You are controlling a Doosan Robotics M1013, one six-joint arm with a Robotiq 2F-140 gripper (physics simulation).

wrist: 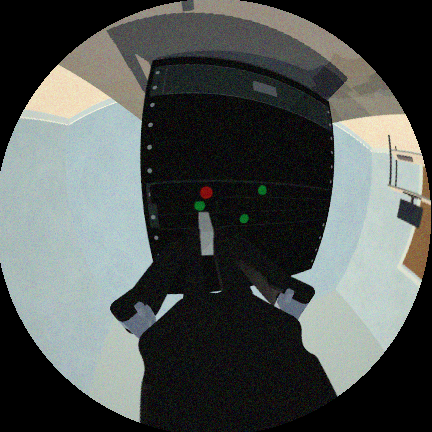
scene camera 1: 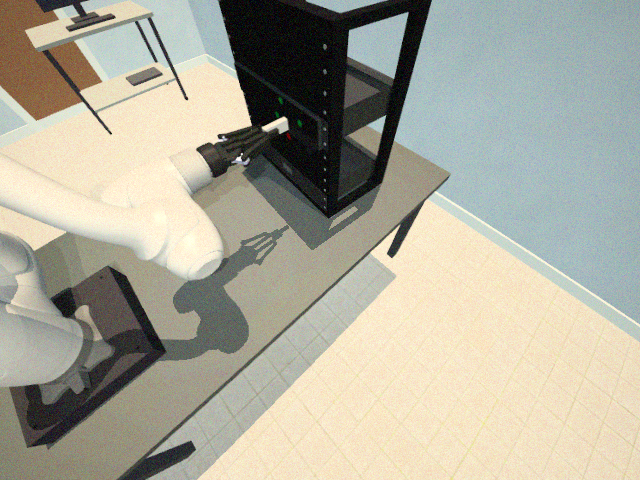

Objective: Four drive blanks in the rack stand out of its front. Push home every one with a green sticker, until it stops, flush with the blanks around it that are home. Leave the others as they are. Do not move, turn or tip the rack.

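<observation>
The black rack (scene camera 1: pixel 337 118) (wrist: pixel 145 135) stands upright on the table; the wrist view shows it upside down. Its dark blanks carry three green stickers: one (scene camera 1: pixel 299 123) (wrist: pixel 199 205) near the pale fingertip, one (scene camera 1: pixel 280 100) (wrist: pixel 244 218) higher up, and one (scene camera 1: pixel 277 114) (wrist: pixel 262 190) farther along the front. A red sticker (scene camera 1: pixel 288 136) (wrist: pixel 206 192) sits lower, close to the first green one. My gripper (scene camera 1: pixel 276 125) (wrist: pixel 203 220) is shut and empty, its pale tip close at the rack front. Contact and how far each blank stands out are too dark to tell.
The rack stands near the far end of the grey table (scene camera 1: pixel 289 268). The arm's dark base plate (scene camera 1: pixel 111 294) is at the near left. A side desk (scene camera 1: pixel 98 23) with a monitor stands at the back left. A blue wall (scene camera 1: pixel 516 129) rises behind the rack.
</observation>
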